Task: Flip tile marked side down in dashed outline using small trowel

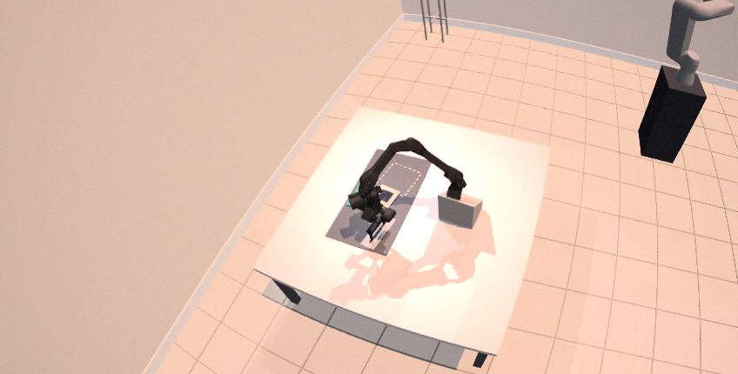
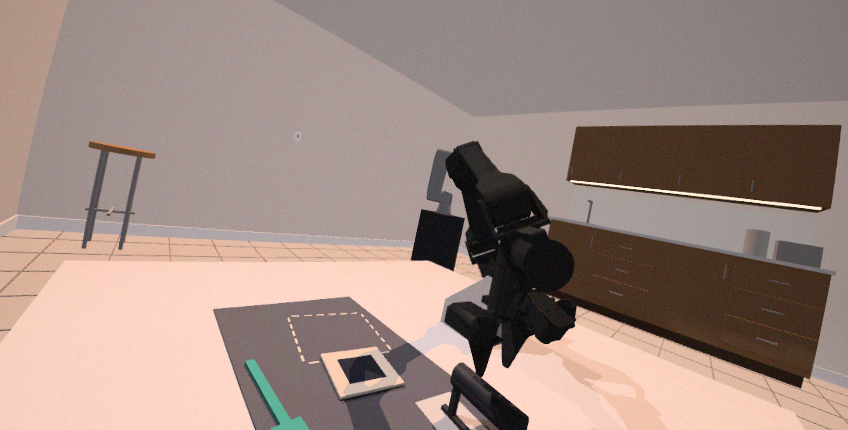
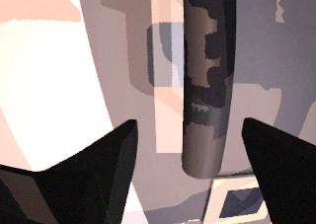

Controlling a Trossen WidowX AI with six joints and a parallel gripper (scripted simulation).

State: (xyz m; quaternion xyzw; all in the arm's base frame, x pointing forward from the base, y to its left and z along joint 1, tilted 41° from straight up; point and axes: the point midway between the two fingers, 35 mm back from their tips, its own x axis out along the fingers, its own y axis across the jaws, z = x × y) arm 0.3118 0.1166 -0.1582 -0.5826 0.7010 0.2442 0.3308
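Now: gripper tip 20 mm short of the trowel, 30 mm to the right of it and 70 mm above it. Also, from my gripper tip: square tile (70 mm ahead, 210 mm to the right, 100 mm below); dark mat (90 mm ahead, 200 mm to the right, 120 mm below); green strip (230 mm ahead, 180 mm to the right, 100 mm below).
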